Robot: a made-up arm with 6 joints.
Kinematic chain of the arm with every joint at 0, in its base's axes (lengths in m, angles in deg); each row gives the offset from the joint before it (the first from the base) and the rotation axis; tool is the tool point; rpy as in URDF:
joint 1: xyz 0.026 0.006 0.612 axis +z
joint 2: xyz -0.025 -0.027 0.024 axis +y
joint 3: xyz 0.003 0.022 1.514 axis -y
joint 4: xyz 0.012 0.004 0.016 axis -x
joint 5: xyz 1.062 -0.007 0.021 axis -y
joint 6: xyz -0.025 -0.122 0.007 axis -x
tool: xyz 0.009 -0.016 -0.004 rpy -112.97 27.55 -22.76
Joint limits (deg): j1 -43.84..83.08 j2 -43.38..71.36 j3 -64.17..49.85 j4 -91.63..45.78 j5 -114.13..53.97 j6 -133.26..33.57
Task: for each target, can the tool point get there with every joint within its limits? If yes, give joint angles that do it. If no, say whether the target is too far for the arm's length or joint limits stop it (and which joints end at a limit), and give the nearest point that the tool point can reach.
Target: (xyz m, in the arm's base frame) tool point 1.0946 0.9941 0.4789
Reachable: yes | joints 47.96 54.72 -23.47 -8.53 -41.47 -76.99
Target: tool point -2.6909 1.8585 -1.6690
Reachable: no: too far | nearest point 0.2005 1.4451 0.0395 | short by 3.384 m
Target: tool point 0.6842 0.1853 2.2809
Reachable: yes | joints 26.39 -13.47 -5.79 -6.66 -59.24 -78.22
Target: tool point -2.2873 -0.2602 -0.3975
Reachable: no: joint limits stop it (at a limit: joint 1, joint 2, joint 3, joint 4, joint 5) | nearest point 0.0939 0.5670 0.4477 | short by 2.659 m
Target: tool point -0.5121 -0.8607 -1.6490
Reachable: no: joint limits stop it (at a limit: joint 1, joint 2, joint 5, joint 6) | nearest point 0.6273 -0.7774 0.1149 | short by 2.102 m
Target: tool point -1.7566 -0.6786 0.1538
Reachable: no: joint limits stop it (at a limit: joint 2, joint 3) | nearest point -0.1059 -0.0447 1.2649 | short by 2.088 m
